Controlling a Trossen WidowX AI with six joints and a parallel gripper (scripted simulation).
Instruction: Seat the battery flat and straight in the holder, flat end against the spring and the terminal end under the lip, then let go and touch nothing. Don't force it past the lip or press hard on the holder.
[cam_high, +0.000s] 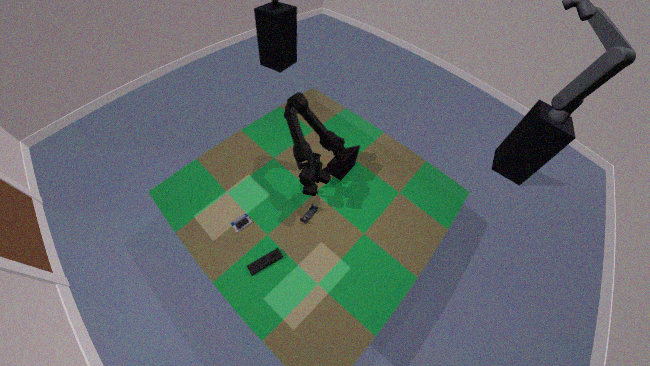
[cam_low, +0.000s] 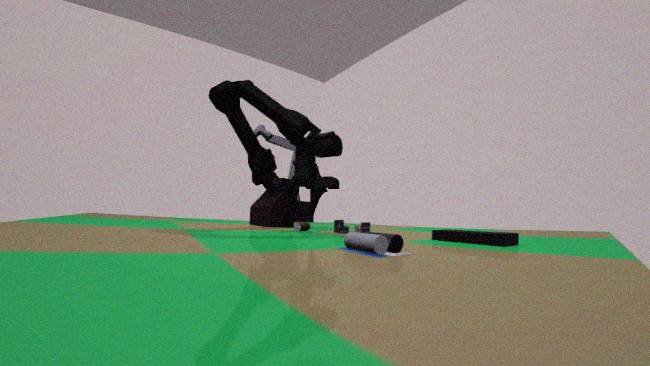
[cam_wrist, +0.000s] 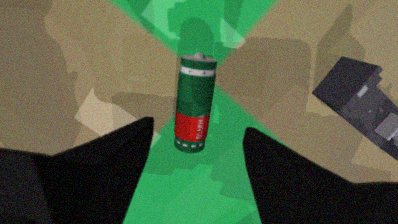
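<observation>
Right now the battery is 30 mm below my gripper tip.
</observation>
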